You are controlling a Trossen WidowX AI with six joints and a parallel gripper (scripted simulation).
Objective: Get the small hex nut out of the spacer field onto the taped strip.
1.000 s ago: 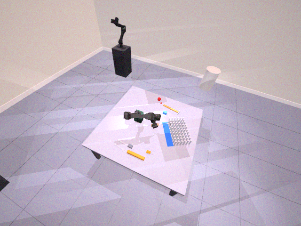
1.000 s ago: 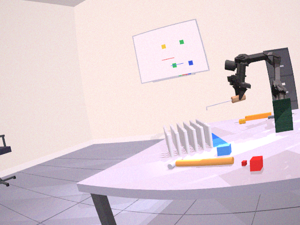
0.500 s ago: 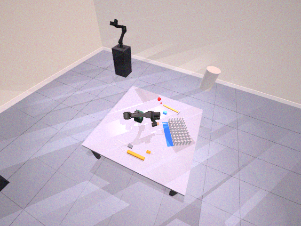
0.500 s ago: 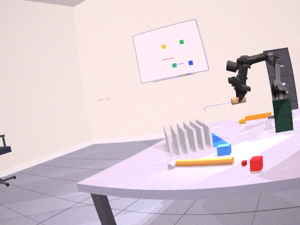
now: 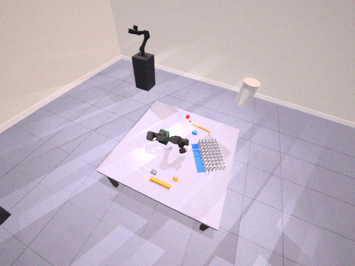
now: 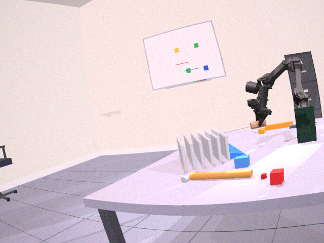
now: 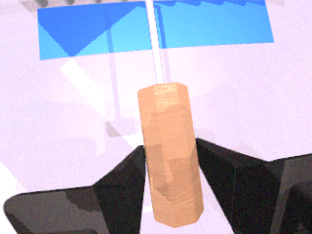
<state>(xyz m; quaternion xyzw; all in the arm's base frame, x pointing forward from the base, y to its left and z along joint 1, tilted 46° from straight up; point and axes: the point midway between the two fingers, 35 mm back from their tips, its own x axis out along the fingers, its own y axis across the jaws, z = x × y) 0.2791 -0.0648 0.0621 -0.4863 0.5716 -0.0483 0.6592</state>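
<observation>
Now: the blue taped strip 170 mm ahead of my gripper tip, 50 mm to the left of it and 100 mm below it. Also, from my gripper tip: blue cube: 20 mm ahead, 370 mm to the left, 80 mm below; orange bar: 80 mm behind, 400 mm to the right, 80 mm below; orange ribbed piece: 50 mm ahead, 300 mm to the right, 80 mm below.
</observation>
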